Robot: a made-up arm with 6 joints.
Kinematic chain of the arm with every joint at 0, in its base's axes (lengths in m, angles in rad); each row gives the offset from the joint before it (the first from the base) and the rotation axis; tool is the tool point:
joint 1: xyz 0 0 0.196 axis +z
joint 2: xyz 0 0.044 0 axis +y
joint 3: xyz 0 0 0.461 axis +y
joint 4: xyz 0 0 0.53 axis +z
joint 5: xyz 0 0 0 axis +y
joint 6: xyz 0 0 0.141 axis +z
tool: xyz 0 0 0
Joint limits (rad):
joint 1: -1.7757..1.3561
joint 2: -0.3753..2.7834
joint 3: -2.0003..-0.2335
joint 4: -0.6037..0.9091
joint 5: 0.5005..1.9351
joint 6: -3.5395..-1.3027
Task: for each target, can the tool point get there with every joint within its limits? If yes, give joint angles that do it. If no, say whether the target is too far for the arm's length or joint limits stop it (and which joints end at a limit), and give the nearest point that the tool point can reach.
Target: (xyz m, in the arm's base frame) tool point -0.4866 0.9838 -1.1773
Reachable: no: too far | nearest point 0.0055 0.5915 -0.7314 | short by 0.771 m
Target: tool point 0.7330 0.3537 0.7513
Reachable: yes | joints 0.4076 1.4551 -1.0358 -0.0815 1.0248 -1.6130
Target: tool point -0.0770 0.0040 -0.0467
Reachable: no: joint limits stop it (at a limit: joint 1, joint 2, joint 3, joint 4, joint 5) | nearest point -0.1475 -0.5586 0.0278 | short by 0.572 m
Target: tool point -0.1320 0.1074 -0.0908
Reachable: no: joint limits stop it (at a limit: joint 1, joint 2, joint 3, joint 4, joint 5) | nearest point -0.0258 0.5762 0.0472 | short by 0.500 m
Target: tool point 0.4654 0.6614 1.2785
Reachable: no: too far | nearest point 0.3848 0.5469 1.0911 | short by 0.234 m
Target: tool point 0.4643 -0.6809 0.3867
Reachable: yes | joints -0.9792 2.2016 -1.5464 -0.4657 0.6512 -2.5561
